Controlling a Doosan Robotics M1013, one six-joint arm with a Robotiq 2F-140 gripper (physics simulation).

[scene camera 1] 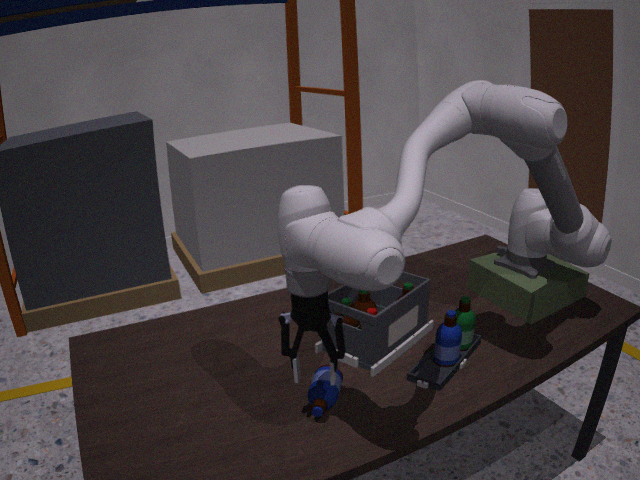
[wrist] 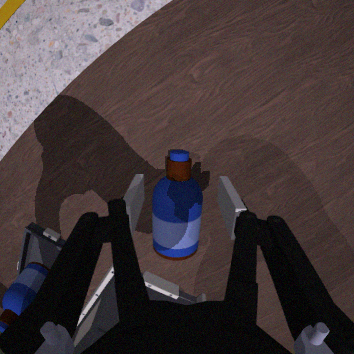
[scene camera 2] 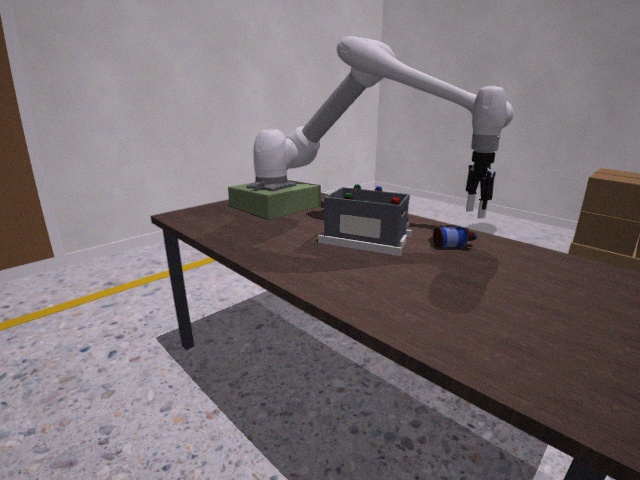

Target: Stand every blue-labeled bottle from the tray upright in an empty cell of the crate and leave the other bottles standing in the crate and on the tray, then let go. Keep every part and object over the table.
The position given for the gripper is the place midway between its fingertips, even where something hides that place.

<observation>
In view: the gripper (scene camera 1: 315, 380), a blue-labeled bottle (scene camera 1: 322, 395), a blue-labeled bottle (scene camera 1: 448, 339) and a green bottle (scene camera 1: 466, 318).
The gripper shows as well in the wrist view (wrist: 180, 187) and in scene camera 2 (scene camera 2: 475, 214).
</observation>
